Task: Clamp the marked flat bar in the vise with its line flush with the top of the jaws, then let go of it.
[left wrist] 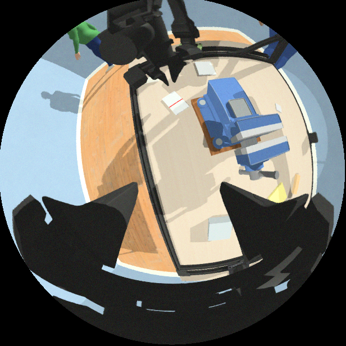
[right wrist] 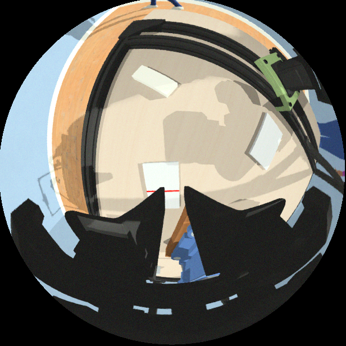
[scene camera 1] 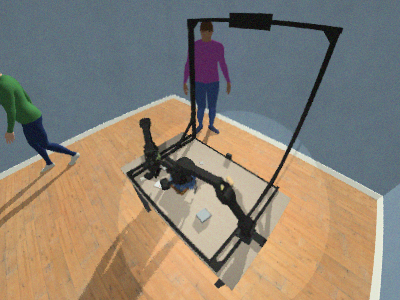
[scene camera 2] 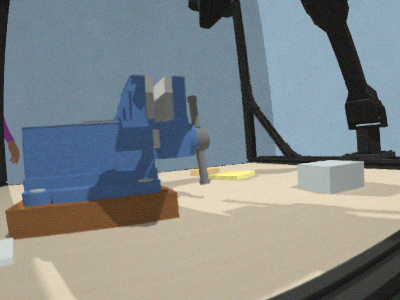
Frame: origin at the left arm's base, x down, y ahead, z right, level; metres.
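Seen in the pictures: left gripper, fingertip midpoint: (scene camera 1: 173, 186); right gripper, fingertip midpoint: (scene camera 1: 157, 177); left arm's base, origin of the base link: (scene camera 1: 246, 232) (scene camera 2: 369, 153).
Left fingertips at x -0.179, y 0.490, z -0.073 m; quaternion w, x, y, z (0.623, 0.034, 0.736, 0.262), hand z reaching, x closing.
Pixels of each thing's top centre, then the offset from my left fingertips to it. "spot": a spot on its surface instead.
- grey-white block, middle of its top: (scene camera 2: 329, 162) (scene camera 1: 203, 214) dy -0.206, dx +0.172, dz +0.024 m
- yellow piece, middle of its top: (scene camera 2: 231, 172) dy -0.209, dx +0.196, dz +0.270 m
- handle, surface spot: (scene camera 2: 202, 162) spot: dy -0.054, dx +0.157, dz +0.129 m
The flat white bar with a red line across it (left wrist: 171, 99) (right wrist: 160, 175) lies on the table beside the vise's wooden base. The blue vise (scene camera 1: 185, 180) (scene camera 2: 75, 155) (left wrist: 222, 95) (right wrist: 190, 260) stands upright, its pale jaws (scene camera 2: 149, 102) apart with nothing between them. My right gripper (left wrist: 170, 83) (right wrist: 174, 190) is shut to a narrow gap and empty. Its fingertips are over the bar's lined end in the right wrist view, and apart from the bar in the left wrist view. My left gripper (left wrist: 179, 186) is wide open and empty, high above the table.
A grey-white block (scene camera 1: 203, 215) (scene camera 2: 330, 176) (left wrist: 220, 228) lies beyond the vise's handle side. A yellow piece (scene camera 2: 232, 175) (left wrist: 278, 194) lies near the handle (scene camera 2: 202, 162). Two pale flat pieces (right wrist: 155, 80) (right wrist: 266, 140) lie near the right arm's base. Black rails (left wrist: 142, 145) edge the table.
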